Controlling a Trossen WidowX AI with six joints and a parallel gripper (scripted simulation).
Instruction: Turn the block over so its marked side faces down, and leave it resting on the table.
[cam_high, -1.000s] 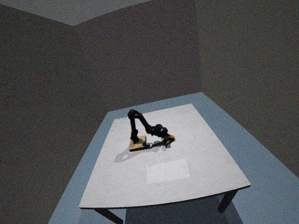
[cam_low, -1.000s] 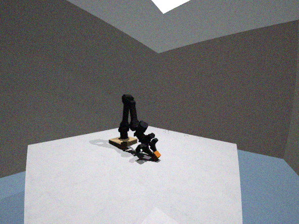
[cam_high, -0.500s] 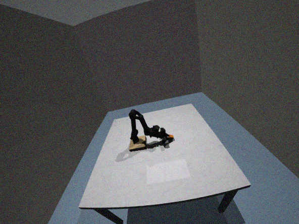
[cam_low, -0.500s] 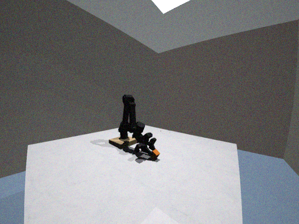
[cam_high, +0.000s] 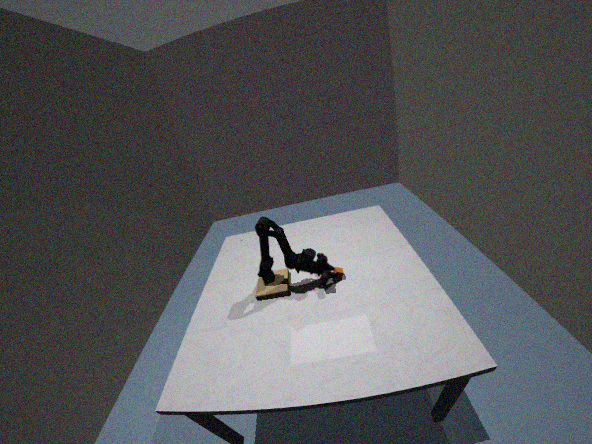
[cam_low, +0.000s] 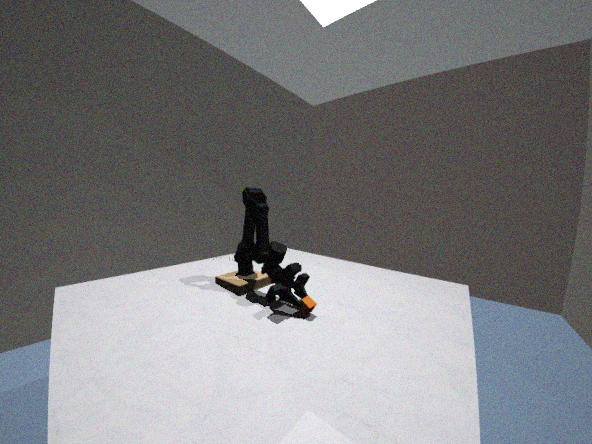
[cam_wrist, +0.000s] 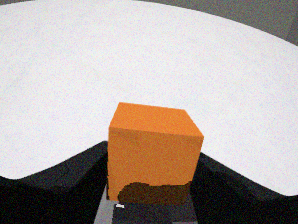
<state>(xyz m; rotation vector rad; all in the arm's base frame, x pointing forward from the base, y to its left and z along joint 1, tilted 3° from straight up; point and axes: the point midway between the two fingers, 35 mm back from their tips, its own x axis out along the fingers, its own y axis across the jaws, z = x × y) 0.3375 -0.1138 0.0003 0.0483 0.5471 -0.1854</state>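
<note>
Now: the orange block 10 mm below my gripper tip.
</note>
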